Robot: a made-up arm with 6 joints.
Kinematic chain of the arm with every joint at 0, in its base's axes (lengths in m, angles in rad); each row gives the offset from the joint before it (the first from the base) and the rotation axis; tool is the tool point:
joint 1: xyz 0 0 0.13 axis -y
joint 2: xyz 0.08 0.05 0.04 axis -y
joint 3: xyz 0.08 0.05 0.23 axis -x
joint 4: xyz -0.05 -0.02 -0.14 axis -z
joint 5: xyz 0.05 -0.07 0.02 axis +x
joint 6: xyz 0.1 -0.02 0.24 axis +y
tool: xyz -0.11 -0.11 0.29
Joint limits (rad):
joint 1: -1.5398..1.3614
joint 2: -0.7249..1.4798
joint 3: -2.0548..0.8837
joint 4: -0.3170..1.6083
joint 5: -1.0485..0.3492
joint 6: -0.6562..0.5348
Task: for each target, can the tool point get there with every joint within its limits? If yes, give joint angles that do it. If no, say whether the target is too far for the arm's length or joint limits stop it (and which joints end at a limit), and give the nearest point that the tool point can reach.
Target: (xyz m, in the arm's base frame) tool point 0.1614 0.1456 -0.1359
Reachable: no: joint limits stop it (at a limit: joint 2, joint 3, joint 4, joint 5, joint 6) | nearest point 0.1460 0.0824 -0.1106 | short by 0.070 m
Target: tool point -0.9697 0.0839 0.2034
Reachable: no: joint limits stop it (at a limit: joint 1, joint 3, joint 5, joint 6) | nearest point -0.8229 0.0868 0.2054 | short by 0.147 m
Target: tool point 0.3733 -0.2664 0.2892
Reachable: yes | joints -0.9291 0.0049 -1.3418 -0.0078 -0.5003 -0.1867
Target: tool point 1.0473 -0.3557 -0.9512
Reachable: no: too far | nearest point 0.5913 -0.1041 -0.4805 | short by 0.702 m
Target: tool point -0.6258 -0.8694 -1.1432
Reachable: no: too far | nearest point -0.2994 -0.2476 -0.4067 | short by 1.018 m
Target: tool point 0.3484 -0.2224 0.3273
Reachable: yes | joints -0.5947 -0.1984 -1.8063 0.3572 -0.8265 -0.4024
